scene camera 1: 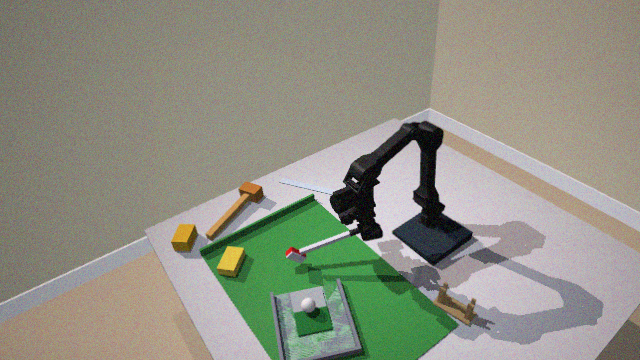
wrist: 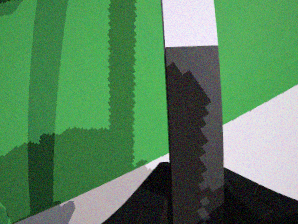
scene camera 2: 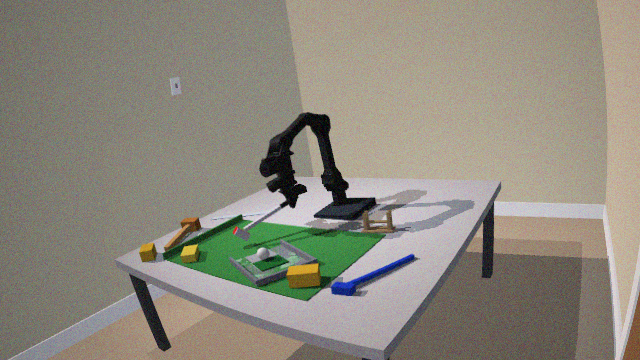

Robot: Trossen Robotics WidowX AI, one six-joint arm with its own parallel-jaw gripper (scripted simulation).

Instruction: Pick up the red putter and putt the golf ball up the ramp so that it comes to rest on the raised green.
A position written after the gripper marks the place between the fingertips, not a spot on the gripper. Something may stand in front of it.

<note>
The gripper (scene camera 1: 364, 234) holds a red putter. Further things: a blue putter (scene camera 2: 337, 288), a wooden mallet (scene camera 1: 248, 191) and a green mat (scene camera 1: 387, 309).
The gripper is seen too in the wrist view (wrist: 183, 170) and in scene camera 2 (scene camera 2: 292, 207). The green mat shows as well in the wrist view (wrist: 90, 90). Scene camera 1 does not show the blue putter: it is out of frame. The wrist view misses the blue putter: it is out of frame.
</note>
